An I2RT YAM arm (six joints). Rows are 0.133 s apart.
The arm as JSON. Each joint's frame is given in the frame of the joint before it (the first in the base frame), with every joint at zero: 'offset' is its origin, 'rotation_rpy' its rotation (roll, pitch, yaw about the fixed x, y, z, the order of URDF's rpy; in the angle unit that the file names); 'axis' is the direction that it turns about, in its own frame. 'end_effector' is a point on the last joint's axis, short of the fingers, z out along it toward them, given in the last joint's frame.
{
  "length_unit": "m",
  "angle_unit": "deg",
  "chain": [
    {
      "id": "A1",
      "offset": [
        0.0,
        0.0,
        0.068
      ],
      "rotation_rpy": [
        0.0,
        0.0,
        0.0
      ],
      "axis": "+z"
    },
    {
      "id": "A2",
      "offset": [
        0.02,
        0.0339,
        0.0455
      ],
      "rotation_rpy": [
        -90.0,
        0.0,
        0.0
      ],
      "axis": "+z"
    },
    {
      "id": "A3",
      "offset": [
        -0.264,
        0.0,
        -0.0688
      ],
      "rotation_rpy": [
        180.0,
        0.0,
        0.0
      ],
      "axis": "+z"
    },
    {
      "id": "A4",
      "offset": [
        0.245,
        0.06,
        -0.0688
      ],
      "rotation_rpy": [
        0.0,
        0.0,
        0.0
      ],
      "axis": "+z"
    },
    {
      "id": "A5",
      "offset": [
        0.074,
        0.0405,
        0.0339
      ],
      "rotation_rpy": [
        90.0,
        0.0,
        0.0
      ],
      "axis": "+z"
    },
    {
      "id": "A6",
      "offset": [
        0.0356,
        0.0,
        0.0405
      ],
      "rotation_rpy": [
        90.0,
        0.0,
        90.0
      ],
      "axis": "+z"
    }
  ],
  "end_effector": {
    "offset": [
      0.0,
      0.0,
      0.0
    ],
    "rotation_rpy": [
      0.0,
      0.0,
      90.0
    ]
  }
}
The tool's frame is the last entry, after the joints.
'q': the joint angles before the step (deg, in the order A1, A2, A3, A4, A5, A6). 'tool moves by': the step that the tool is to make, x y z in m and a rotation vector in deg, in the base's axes. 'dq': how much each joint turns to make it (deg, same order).
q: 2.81 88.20 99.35 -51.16 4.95 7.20
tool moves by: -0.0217 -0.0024 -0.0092 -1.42 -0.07 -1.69
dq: 0.01 -5.43 -7.25 1.82 2.21 0.00
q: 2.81 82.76 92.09 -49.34 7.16 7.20
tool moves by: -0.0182 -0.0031 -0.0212 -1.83 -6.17 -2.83
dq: -0.01 -7.49 -13.32 11.90 3.53 0.00
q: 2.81 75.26 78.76 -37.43 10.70 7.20
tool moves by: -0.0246 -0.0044 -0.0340 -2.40 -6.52 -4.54
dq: 0.00 -8.73 -16.13 13.81 5.29 -0.02
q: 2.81 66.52 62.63 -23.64 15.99 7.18
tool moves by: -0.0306 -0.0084 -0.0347 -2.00 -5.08 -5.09
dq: -1.05 -9.09 -14.61 10.61 4.59 -0.30
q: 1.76 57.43 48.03 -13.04 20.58 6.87
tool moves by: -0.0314 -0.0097 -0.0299 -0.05 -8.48 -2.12
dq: -2.61 -10.07 -13.90 12.40 -0.42 -0.28
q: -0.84 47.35 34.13 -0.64 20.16 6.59
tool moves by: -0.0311 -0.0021 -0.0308 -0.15 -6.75 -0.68
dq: -0.93 -10.79 -12.23 8.21 -0.24 -0.04
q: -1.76 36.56 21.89 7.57 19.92 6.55
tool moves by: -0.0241 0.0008 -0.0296 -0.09 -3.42 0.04
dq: 0.02 -10.33 -9.29 2.38 -0.02 0.01
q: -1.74 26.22 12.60 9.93 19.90 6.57
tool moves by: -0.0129 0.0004 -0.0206 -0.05 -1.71 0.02
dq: 0.00 -7.33 -5.66 0.04 -0.02 0.00
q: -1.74 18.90 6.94 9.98 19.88 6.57
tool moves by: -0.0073 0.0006 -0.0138 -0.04 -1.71 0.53
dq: 0.04 -5.58 -3.83 -0.04 -0.49 0.00
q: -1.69 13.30 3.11 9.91 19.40 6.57
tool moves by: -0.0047 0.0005 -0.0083 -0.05 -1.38 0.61
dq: 0.00 -4.57 -2.34 -0.84 -0.61 -0.01
